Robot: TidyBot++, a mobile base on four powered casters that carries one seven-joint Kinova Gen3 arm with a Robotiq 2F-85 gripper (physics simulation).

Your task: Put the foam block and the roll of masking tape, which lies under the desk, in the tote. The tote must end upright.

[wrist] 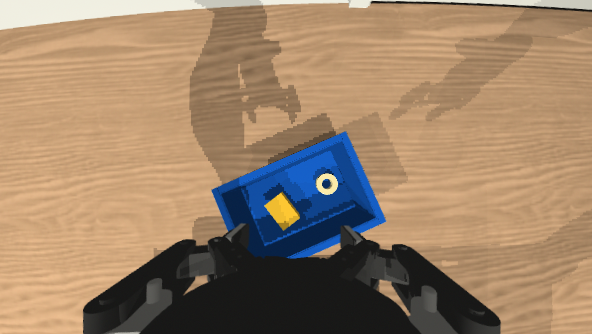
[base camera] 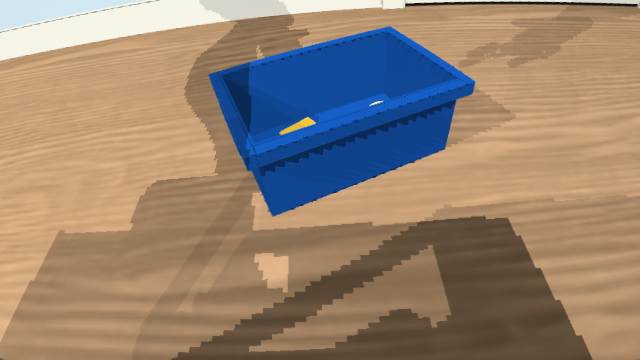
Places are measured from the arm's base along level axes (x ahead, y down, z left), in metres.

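Pixels of known places: gripper, between the fingertips: point(wrist: 294, 235).
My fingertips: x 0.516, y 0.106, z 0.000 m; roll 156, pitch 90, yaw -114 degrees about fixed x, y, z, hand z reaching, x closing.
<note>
For each thing: its top centre in the pictures, then the offset to it from my fingertips. "spot": a spot on its surface instead. Level surfaces: height alone.
- blue tote, centre of its top: point(base camera: 334, 74) point(wrist: 298, 206) dx -0.006, dy +0.170, dz -0.005 m
- yellow foam block, centre of its top: point(base camera: 309, 136) point(wrist: 282, 211) dx -0.035, dy +0.248, dz +0.034 m
- masking tape, centre of its top: point(base camera: 384, 110) point(wrist: 327, 184) dx +0.034, dy +0.260, dz -0.079 m
- wooden floor, height of its surface: dy +0.290 m
- white wall edge, a spot on its surface: point(base camera: 100, 30) spot: dx +0.546, dy +0.259, dz +0.676 m
The blue tote point(base camera: 360, 145) point(wrist: 367, 177) stands upright on the floor. The yellow foam block point(base camera: 300, 125) point(wrist: 282, 210) lies inside it, toward the left end. The cream roll of masking tape point(base camera: 376, 103) point(wrist: 319, 184) lies flat on the tote's bottom, toward the right end and apart from the block. In the base camera view the tote's near wall hides most of both. My gripper point(wrist: 294, 235) is open and empty, above the near side of the tote, and does not show in the base camera view.
The wooden floor point(base camera: 550, 165) point(wrist: 475, 175) surrounds the tote and carries shadows of the arm and the base. A white wall edge point(base camera: 100, 30) point(wrist: 100, 12) runs along the back. The desk does not show in either view.
</note>
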